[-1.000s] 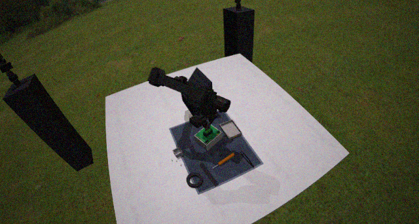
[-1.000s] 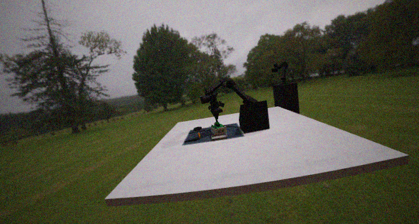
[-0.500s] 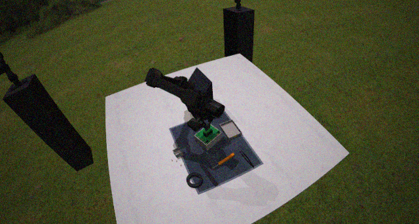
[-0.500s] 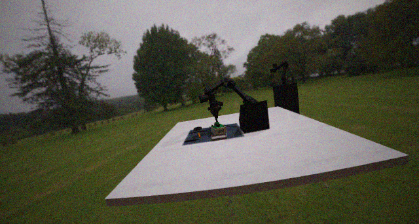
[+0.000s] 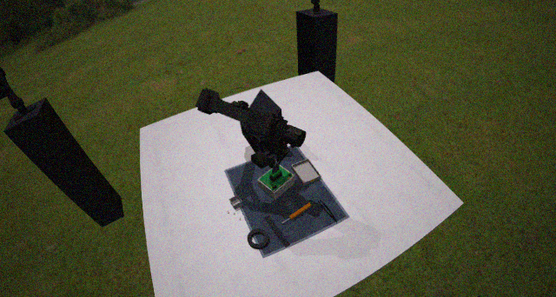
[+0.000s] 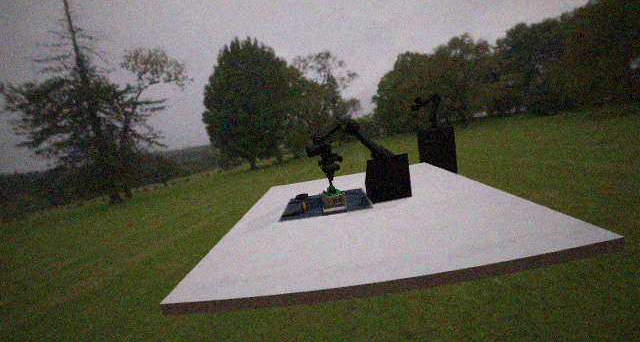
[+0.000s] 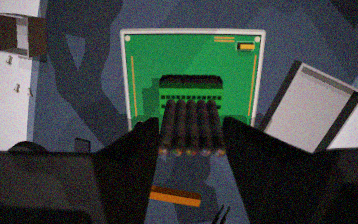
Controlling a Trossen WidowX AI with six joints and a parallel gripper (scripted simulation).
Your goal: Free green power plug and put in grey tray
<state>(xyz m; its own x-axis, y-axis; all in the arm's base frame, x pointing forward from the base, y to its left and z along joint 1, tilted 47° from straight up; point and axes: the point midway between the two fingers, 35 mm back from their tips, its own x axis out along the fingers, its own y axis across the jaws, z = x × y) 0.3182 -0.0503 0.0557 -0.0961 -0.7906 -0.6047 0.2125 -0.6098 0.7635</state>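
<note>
The green power plug lies 4 cm below my gripper tip. Also, from my gripper tip: grey tray 2 cm ahead, 14 cm to the left, 12 cm below; then dark bar 19 cm ahead, 12 cm to the right, 12 cm below; then dark blue mat 5 cm ahead, 1 cm to the right, 13 cm below.
</note>
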